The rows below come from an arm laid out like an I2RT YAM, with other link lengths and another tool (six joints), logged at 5 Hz.
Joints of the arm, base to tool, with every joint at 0 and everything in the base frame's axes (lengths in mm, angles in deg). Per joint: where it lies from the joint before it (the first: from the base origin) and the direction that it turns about. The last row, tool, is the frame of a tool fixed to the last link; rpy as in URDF.
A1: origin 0 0 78.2 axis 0 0 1
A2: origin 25.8 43.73 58.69 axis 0 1 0
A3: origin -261.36 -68.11 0 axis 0 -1 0
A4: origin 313.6 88.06 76.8 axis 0 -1 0
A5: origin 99.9 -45.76 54.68 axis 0 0 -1
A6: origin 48.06 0 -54.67 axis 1 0 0
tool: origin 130 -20 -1 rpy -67.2 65.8 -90
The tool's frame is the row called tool.
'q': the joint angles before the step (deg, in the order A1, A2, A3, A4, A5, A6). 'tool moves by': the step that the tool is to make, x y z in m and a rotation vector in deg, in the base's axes. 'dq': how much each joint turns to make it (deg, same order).
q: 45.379, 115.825, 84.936, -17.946, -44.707, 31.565
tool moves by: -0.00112, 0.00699, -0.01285, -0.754, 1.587, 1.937
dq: 0.204, 3.755, 3.587, -2.443, -1.574, -1.347
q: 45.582, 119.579, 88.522, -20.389, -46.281, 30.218
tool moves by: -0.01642, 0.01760, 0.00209, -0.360, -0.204, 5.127
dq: 1.975, 3.379, 6.019, -5.724, -1.582, -4.045
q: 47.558, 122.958, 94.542, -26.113, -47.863, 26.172
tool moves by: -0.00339, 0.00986, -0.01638, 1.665, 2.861, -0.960
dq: 0.431, 1.782, -2.082, 6.658, -1.757, 4.633
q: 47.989, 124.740, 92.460, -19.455, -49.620, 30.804
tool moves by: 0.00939, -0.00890, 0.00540, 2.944, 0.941, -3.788
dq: -1.372, -3.358, -6.662, 9.083, -0.434, 5.564
